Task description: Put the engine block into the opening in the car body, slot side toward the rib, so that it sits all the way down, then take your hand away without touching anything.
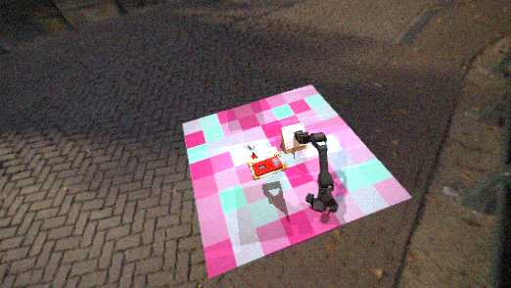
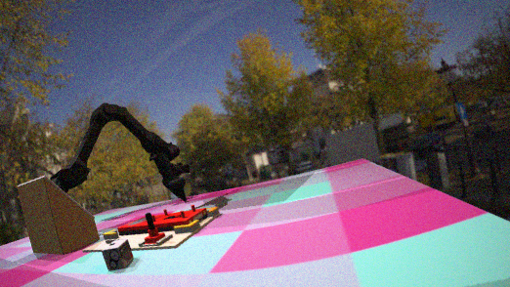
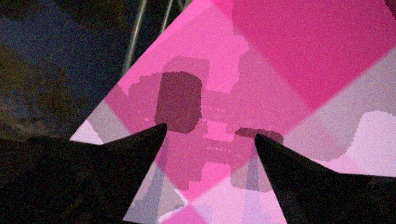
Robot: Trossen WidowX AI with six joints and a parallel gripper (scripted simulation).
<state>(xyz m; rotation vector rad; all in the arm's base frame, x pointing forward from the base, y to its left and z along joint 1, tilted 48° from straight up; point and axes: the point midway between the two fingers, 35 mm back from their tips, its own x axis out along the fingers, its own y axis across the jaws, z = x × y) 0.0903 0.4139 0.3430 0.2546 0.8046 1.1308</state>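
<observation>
The engine block lies 65 cm to the right of my gripper tip, 26 cm ahead of it and 1 cm above it.
</observation>
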